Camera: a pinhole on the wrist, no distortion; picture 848 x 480 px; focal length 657.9 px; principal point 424.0 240.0 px. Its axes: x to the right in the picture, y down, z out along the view. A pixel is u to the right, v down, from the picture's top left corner.
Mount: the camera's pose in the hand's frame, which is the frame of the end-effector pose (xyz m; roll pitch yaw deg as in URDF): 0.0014 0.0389 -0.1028 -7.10 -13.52 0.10
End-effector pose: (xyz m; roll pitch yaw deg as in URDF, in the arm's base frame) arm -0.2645 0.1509 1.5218 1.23 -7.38 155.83
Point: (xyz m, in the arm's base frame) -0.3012 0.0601 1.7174
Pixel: 627 303
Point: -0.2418 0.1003 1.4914
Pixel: 214 139
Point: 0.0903 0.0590 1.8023
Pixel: 128 29
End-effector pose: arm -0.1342 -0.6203 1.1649 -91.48 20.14 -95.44
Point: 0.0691 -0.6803 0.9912
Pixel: 799 394
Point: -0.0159 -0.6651 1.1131
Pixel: 741 142
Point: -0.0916 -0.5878 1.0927
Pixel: 529 341
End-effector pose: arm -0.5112 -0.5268 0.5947 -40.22 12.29 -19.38
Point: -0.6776 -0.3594 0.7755
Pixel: 49 63
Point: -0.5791 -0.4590 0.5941
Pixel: 141 184
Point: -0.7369 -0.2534 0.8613
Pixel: 35 120
